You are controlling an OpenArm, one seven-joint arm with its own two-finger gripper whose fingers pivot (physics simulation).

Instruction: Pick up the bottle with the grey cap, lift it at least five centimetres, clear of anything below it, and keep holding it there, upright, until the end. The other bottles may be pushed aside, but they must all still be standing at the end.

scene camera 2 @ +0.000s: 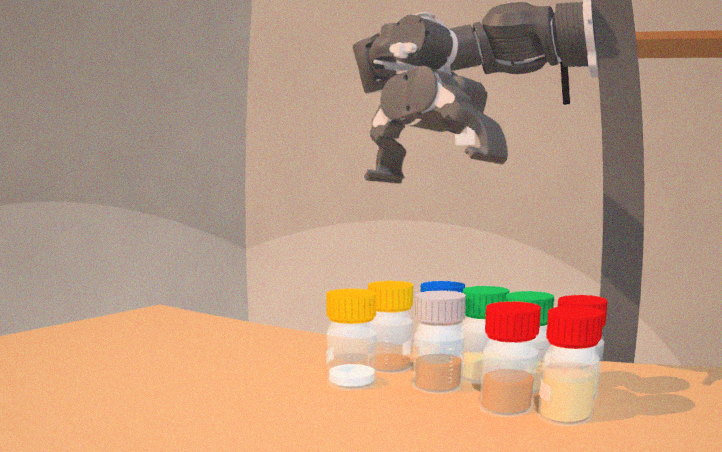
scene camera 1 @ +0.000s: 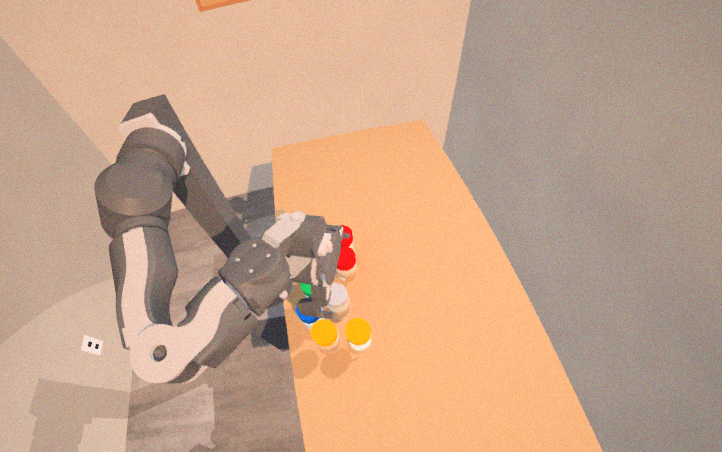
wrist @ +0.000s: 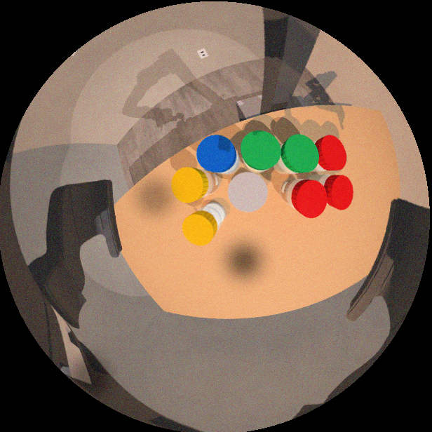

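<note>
Scene camera 1 shows me my gripper, and the wrist view shows it too. Besides my gripper, the pictures give me a red-capped bottle, a grey-capped bottle and a blue-capped bottle. I can see an arm post in them as well.
</note>
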